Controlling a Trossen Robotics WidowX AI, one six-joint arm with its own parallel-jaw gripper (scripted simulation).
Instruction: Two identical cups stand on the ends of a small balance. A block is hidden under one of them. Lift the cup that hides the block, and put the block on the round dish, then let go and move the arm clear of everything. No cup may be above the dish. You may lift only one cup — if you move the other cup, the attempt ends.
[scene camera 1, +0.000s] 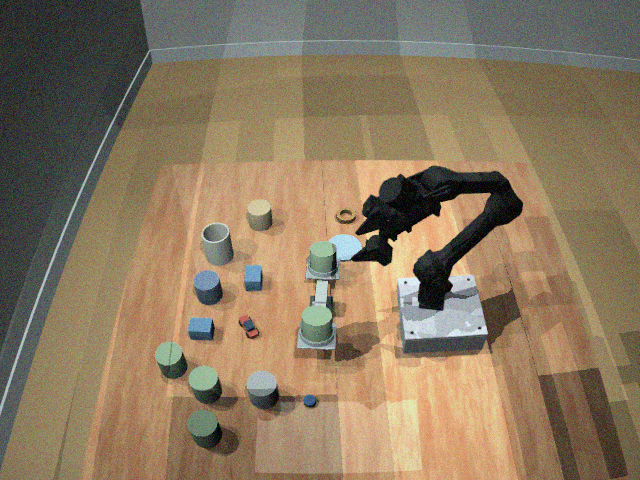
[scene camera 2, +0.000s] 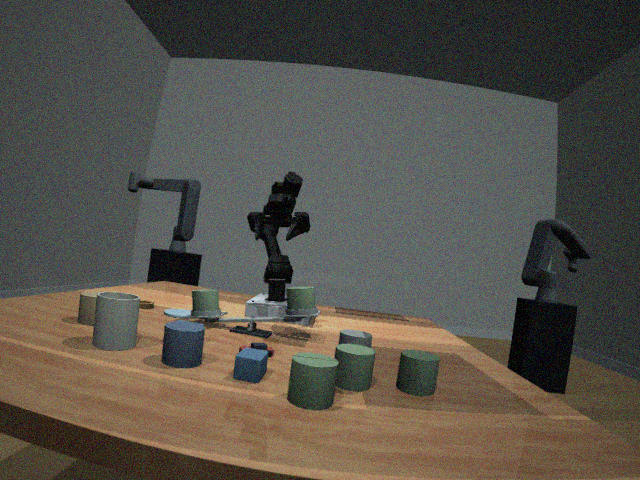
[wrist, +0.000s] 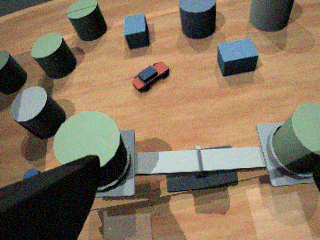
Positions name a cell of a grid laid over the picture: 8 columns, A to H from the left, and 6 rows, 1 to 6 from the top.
Labels:
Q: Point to a balance beam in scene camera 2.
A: D4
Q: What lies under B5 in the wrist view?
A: My gripper.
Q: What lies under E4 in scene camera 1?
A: My gripper.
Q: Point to a balance beam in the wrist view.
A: E5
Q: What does my gripper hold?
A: Nothing.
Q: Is my gripper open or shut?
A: Open.

